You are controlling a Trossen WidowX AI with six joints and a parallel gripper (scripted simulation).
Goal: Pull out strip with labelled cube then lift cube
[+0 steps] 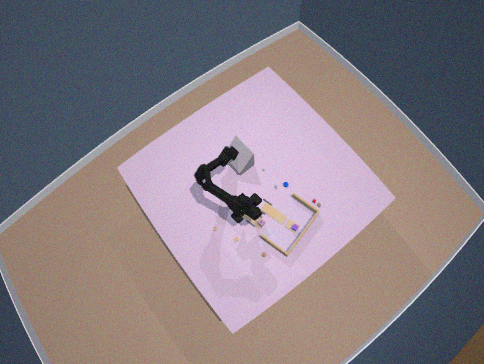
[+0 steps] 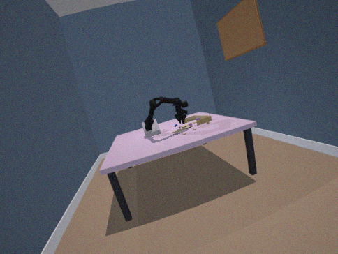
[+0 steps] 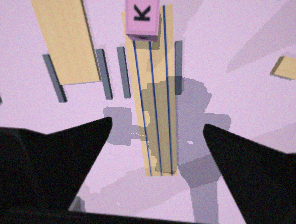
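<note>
My gripper tip is now 9 cm short of the labelled cube, 4 cm above it and 2 cm to the right of it. The rest, counted from my gripper tip: grey ball 24 cm to the left, 6 cm below, 1 cm behind; then blue ball 30 cm to the left, 5 cm below, 2 cm ahead; then plain tan strip 12 cm to the left, 10 cm ahead, 6 cm below.
</note>
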